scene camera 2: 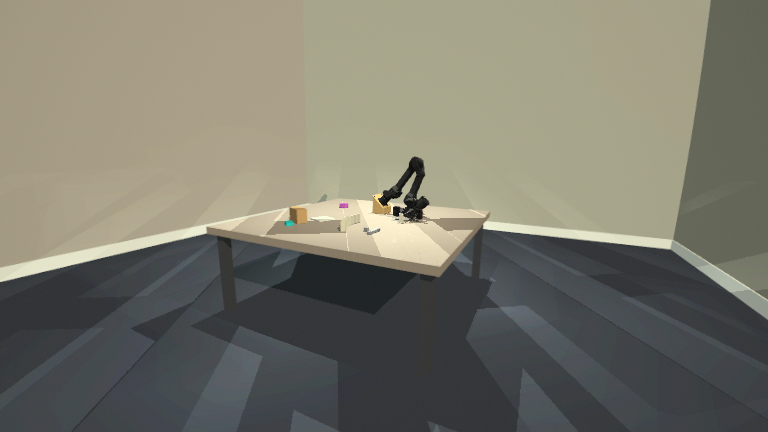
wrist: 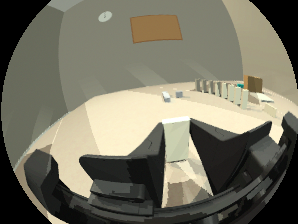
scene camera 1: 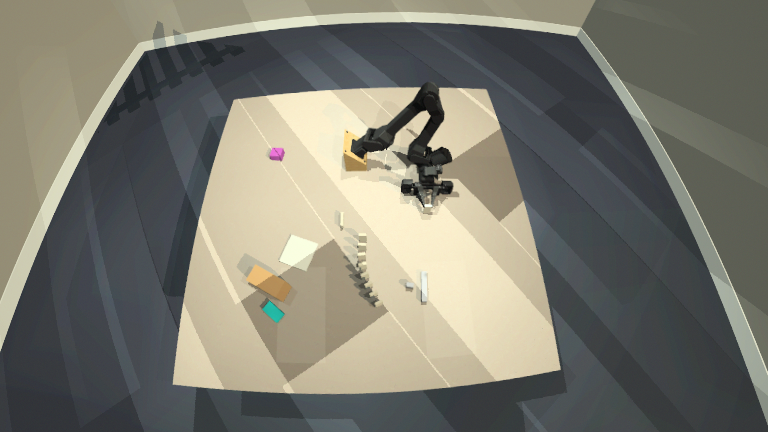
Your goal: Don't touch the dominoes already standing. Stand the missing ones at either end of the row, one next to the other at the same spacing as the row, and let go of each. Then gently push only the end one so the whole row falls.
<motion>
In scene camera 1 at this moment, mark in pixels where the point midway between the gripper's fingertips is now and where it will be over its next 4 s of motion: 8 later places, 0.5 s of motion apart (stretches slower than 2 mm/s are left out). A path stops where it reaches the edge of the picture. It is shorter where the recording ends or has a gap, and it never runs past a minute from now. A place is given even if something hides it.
The gripper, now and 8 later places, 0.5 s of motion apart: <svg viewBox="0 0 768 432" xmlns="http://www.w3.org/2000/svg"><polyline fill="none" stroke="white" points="428,207 430,203 431,219 418,221 428,199 427,207 427,209 426,205 424,195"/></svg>
</motion>
